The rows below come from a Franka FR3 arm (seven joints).
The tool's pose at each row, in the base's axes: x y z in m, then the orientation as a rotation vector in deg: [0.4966, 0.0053, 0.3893, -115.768, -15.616, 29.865]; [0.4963, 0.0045, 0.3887, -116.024, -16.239, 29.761]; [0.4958, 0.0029, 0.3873, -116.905, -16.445, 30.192]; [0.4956, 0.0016, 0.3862, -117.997, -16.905, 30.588]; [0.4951, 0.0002, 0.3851, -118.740, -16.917, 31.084]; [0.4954, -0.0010, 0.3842, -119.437, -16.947, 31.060]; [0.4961, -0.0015, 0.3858, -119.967, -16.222, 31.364]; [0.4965, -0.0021, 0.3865, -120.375, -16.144, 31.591]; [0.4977, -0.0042, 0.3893, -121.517, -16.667, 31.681]
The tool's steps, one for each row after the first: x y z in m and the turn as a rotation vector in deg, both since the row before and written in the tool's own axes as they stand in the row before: [-0.0004, 0.0009, -0.0002, -0.396, -0.161, -0.403]; [-0.0008, 0.0020, -0.0004, -0.911, -0.302, 0.261]; [-0.0004, 0.0016, -0.0004, -1.176, -0.359, 0.128]; [-0.0007, 0.0017, -0.0003, -0.733, -0.284, 0.385]; [0.0000, 0.0014, -0.0006, -0.669, 0.075, 0.142]; [0.0000, -0.0011, -0.0015, -0.332, 0.118, 0.743]; [-0.0001, -0.0003, -0.0010, -0.381, -0.089, 0.246]; [-0.0006, -0.0012, -0.0035, -1.226, -0.145, -0.034]
